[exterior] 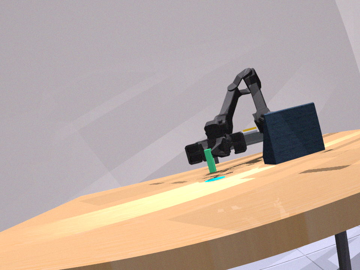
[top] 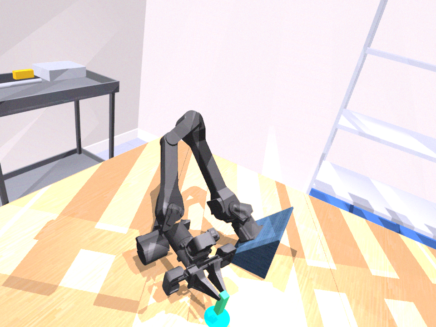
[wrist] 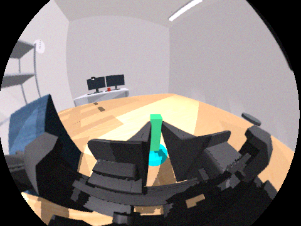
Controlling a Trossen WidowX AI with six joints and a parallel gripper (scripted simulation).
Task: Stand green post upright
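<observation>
The green post is 2 cm below my gripper tip. Round my gripper tip: cyan circle (8 cm below).
</observation>
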